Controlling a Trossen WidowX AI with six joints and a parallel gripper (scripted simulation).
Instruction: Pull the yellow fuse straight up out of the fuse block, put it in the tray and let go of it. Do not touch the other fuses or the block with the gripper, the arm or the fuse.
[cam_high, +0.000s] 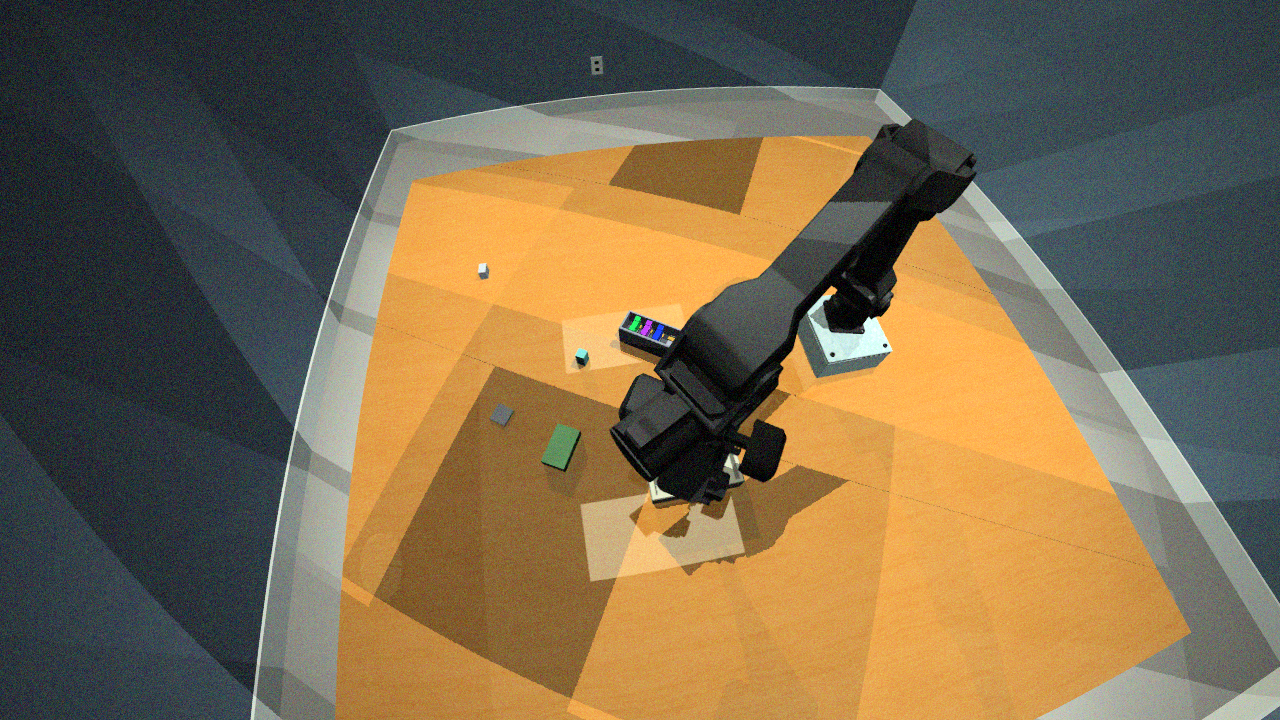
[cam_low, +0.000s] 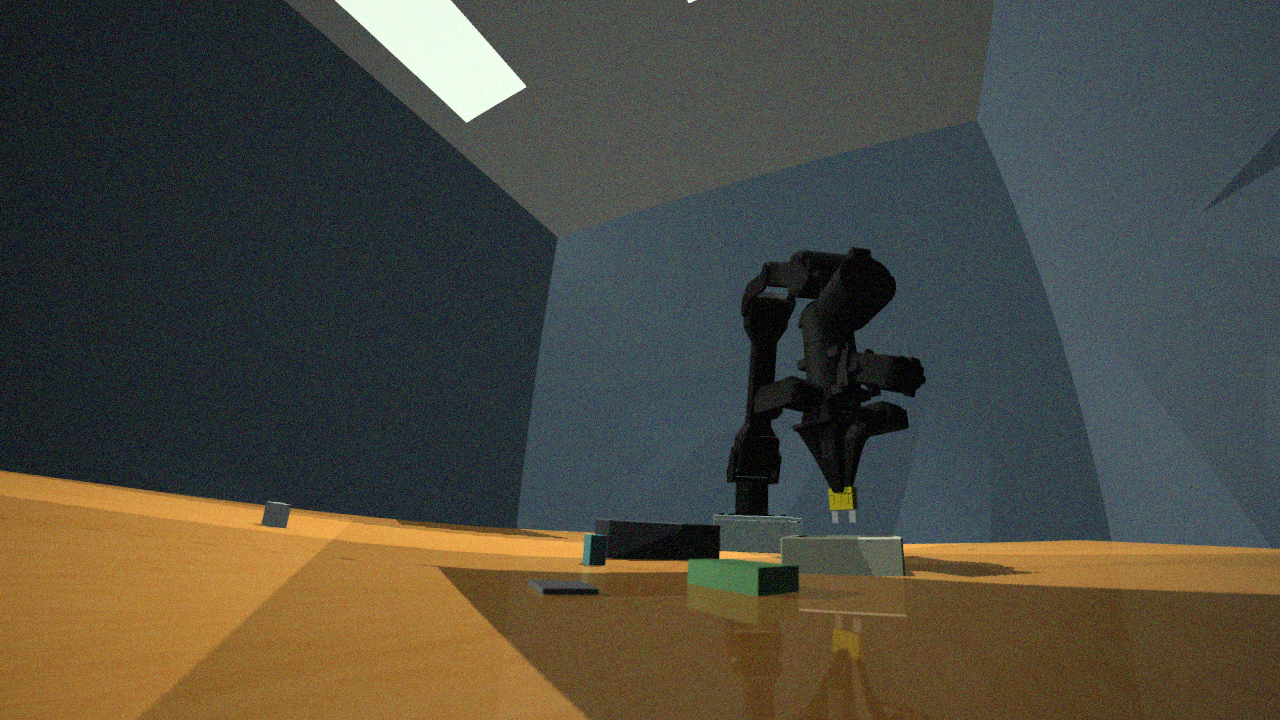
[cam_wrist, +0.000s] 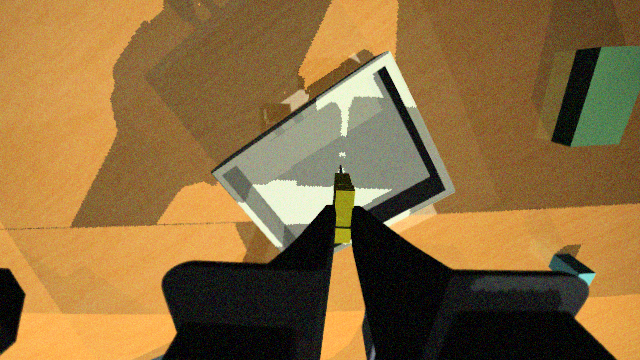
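Now: the yellow fuse 1 cm below my gripper tip. Round my gripper tip: white tray 7 cm below; then green flat block 19 cm ahead, 1 cm to the right, 7 cm below; then teal cube 17 cm ahead, 17 cm to the right, 6 cm below.
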